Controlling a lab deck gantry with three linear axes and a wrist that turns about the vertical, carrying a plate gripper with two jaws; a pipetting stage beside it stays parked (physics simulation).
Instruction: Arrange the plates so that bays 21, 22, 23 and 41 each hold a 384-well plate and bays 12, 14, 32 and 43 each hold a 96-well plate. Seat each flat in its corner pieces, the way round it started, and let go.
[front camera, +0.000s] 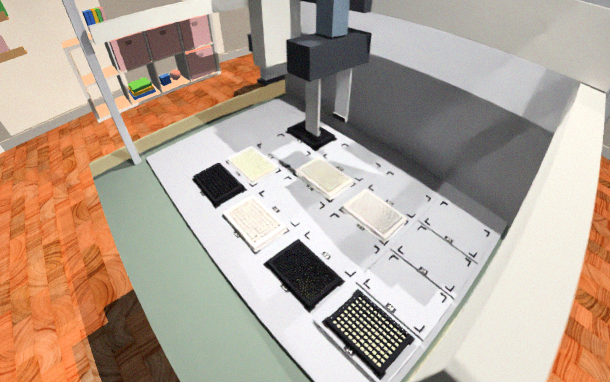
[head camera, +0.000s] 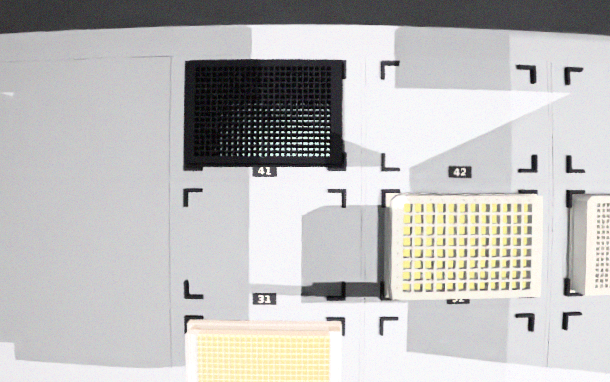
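Pixels of known places: gripper, between the fingertips: (front camera: 326, 125); robot's base, origin of its link: (front camera: 193, 179).
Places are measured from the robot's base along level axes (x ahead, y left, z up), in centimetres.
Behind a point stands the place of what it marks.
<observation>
A black 384-well plate (front camera: 322, 142) {x 12.5, y 35.3, z 1.2 cm} (head camera: 265, 112) {x 6.6, y 36.3, z 1.2 cm} lies flat in the corner pieces of bay 41. My gripper (front camera: 327, 127) {x 22.8, y 25.7, z 16.0 cm} is open and empty above it in the front view; it does not show in the head view. A pale 384-well plate with yellow wells (front camera: 252, 164) {x 7.4, y 14.6, z 1.4 cm} (head camera: 264, 357) {x 6.6, y 16.8, z 1.3 cm} is in bay 21. A white 96-well plate with yellow wells (front camera: 325, 176) {x 23.4, y 25.6, z 1.3 cm} (head camera: 465, 245) {x 22.7, y 25.8, z 1.2 cm} is in bay 32, a white 384-well plate (front camera: 375, 214) {x 39.7, y 25.3, z 1.3 cm} (head camera: 602, 245) {x 34.4, y 25.7, z 1.4 cm} in bay 33. Bay 12 holds a white plate (front camera: 255, 222) {x 23.8, y 4.2, z 1.4 cm}, bay 13 a black fine-welled plate (front camera: 304, 274) {x 40.0, y 3.8, z 1.4 cm}, bay 14 a black 96-well plate (front camera: 370, 332) {x 56.0, y 4.1, z 2.4 cm}.
A black plate (front camera: 219, 184) {x 7.8, y 4.2, z 1.2 cm} sits in bay 11, its well count unclear. Bays 22, 23, 31, 42 and 43 hold no plate. A large pale column (front camera: 275, 35) {x 12.5, y 20.8, z 34.4 cm} stands behind the gripper. A thin grey post (front camera: 107, 90) {x -20.7, y -9.8, z 23.6 cm} rises at the deck's left corner.
</observation>
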